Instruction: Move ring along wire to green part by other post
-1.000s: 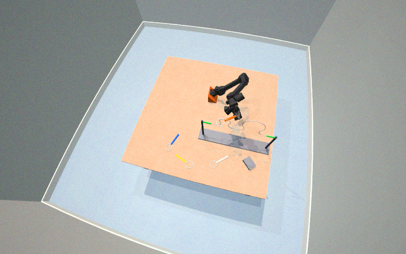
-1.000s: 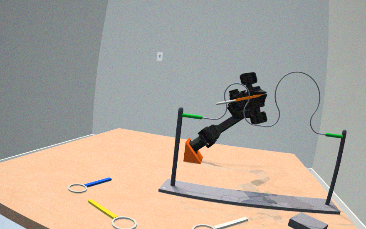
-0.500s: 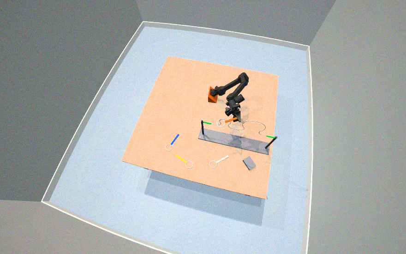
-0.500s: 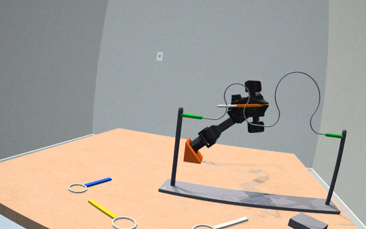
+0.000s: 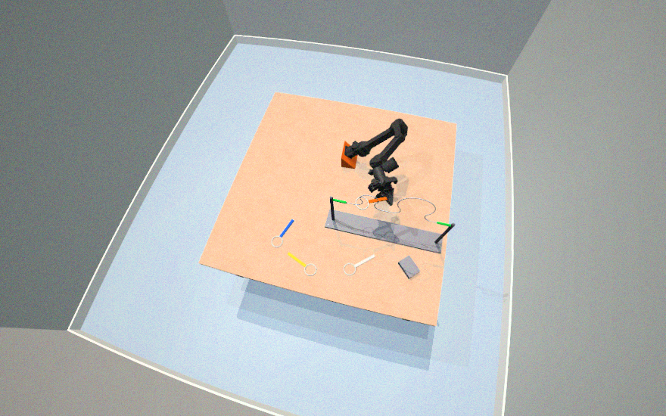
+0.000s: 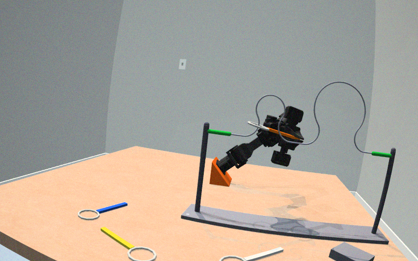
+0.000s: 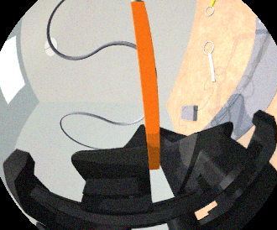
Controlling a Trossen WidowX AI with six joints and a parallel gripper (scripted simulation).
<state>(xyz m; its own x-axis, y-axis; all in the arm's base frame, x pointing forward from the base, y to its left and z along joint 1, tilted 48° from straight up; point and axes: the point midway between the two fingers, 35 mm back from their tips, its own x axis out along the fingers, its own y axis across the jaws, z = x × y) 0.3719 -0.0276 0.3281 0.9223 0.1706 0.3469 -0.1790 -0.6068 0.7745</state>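
The orange-handled ring lies 100 mm to the right of my gripper tip and 20 mm above it. Also, from my gripper tip: yellow-handled ring (270 mm ahead, 410 mm to the right, 270 mm below); then grey block (220 mm ahead, 140 mm to the left, 260 mm below); then white-handled ring (240 mm ahead, 130 mm to the right, 270 mm below).
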